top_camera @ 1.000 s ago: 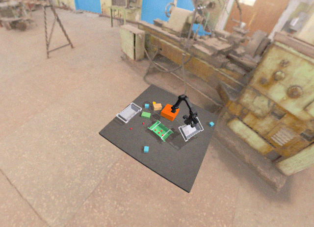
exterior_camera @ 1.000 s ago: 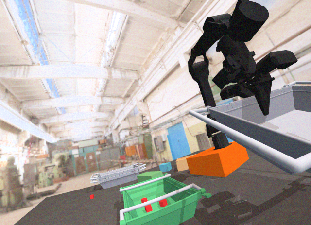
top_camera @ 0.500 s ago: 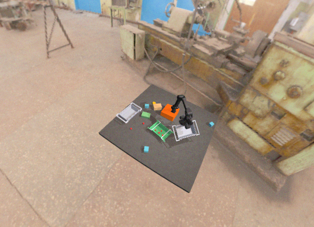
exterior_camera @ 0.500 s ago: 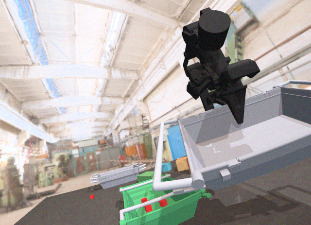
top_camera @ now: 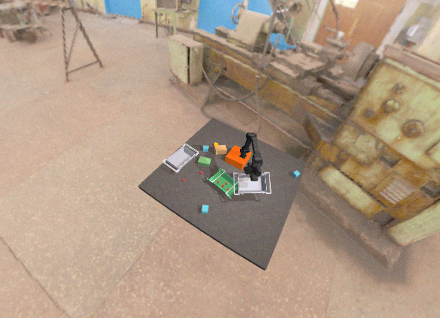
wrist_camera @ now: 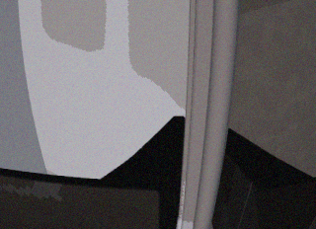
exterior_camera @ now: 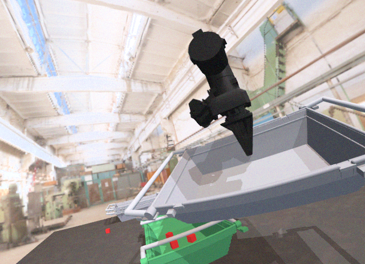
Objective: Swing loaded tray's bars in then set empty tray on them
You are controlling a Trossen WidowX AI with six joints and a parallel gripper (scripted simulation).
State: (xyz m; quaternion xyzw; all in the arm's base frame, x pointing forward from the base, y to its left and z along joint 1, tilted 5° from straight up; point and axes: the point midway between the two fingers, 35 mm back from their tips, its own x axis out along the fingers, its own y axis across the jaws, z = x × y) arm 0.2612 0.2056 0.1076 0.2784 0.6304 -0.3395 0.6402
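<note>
The grey tray is 60 mm ahead of my gripper tip and 50 mm to the left of it. The rest, counted from my gripper tip: tan block (460 mm to the right, 230 mm behind, 150 mm below); green block (500 mm to the right, 160 mm below).
</note>
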